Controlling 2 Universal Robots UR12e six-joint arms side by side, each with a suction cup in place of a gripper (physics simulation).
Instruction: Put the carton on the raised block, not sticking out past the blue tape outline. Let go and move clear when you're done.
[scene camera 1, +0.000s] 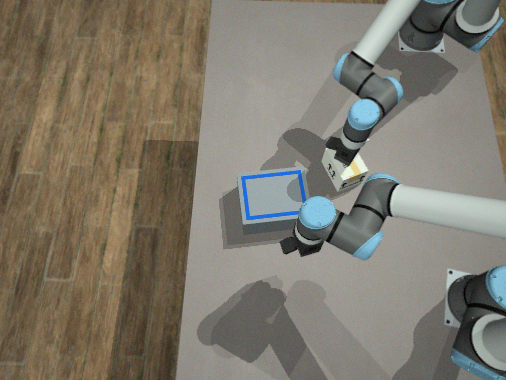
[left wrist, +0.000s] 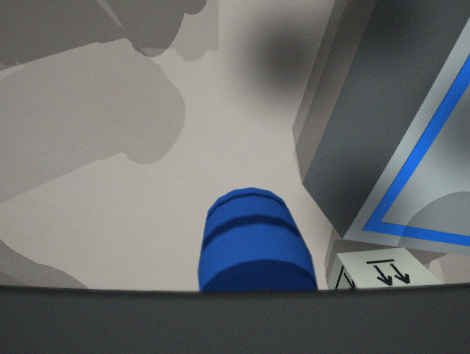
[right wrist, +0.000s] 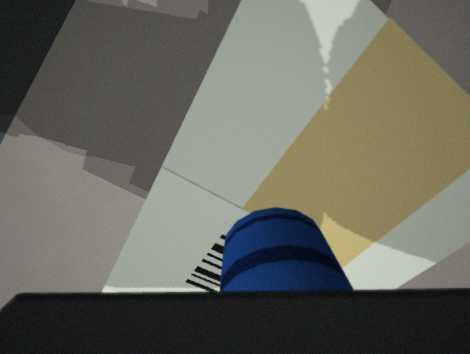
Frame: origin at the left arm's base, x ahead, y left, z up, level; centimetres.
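Seen in the pictures: left hand, its tool point: (left wrist: 248, 225); right hand, its tool point: (right wrist: 267, 224); right arm's base, origin of its link: (scene camera 1: 420, 34).
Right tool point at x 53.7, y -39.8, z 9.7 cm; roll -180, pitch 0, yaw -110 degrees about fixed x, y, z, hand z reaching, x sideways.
Offsets run from my right tool point to a thing's top centre.
The white carton {dx -0.8, dy +0.2, dz +1.3 cm} (scene camera 1: 332, 171) (left wrist: 364, 276) (right wrist: 225, 125), with a tan strip and black arrow marks, is beside the raised block, off its upper right in the scene view. My right gripper (scene camera 1: 344, 157) (right wrist: 285, 250) has its blue suction cup on the carton's tan-striped face and holds it. The grey raised block {dx +22.6, dy +20.8, dz +2.4 cm} (scene camera 1: 270, 198) (left wrist: 360, 125) bears the blue tape outline (scene camera 1: 272, 175) (left wrist: 421, 145); no carton is on it. My left gripper (scene camera 1: 306, 247) (left wrist: 257, 240) is open and empty near the block's lower right corner; its cup is hidden in the scene view.
The left forearm (scene camera 1: 445, 207) reaches in from the right, below the carton in the scene view. The left wrist (scene camera 1: 317, 212) overlaps the block's lower right corner in the picture. The right forearm (scene camera 1: 385, 32) comes from the upper right. Both bases stand at the table's right side.
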